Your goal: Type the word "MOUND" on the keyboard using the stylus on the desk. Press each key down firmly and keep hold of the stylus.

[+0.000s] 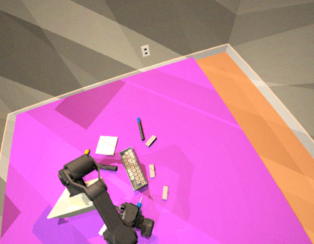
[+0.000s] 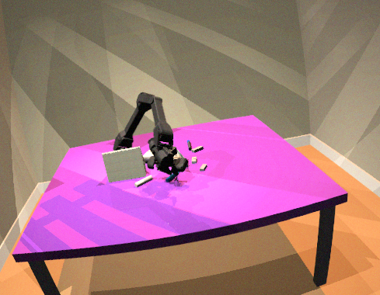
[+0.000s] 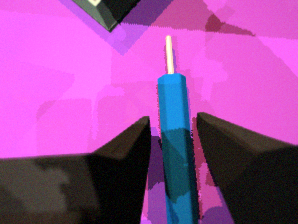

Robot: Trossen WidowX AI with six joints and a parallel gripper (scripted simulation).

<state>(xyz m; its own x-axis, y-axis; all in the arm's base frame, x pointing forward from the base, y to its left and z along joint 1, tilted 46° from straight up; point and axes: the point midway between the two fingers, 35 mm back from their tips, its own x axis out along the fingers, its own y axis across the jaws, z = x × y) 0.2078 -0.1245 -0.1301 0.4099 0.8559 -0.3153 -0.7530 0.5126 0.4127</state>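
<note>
Right now my gripper tip is 7 cm short of the M key, 9 cm to the right of it and 1 cm below it. The rest, counted from my gripper tip: blue stylus: 1 cm ahead, 1 cm to the left; white stick: 14 cm behind, 1 cm to the right; stylus tip: 3 cm ahead, 3 cm to the left.
</note>
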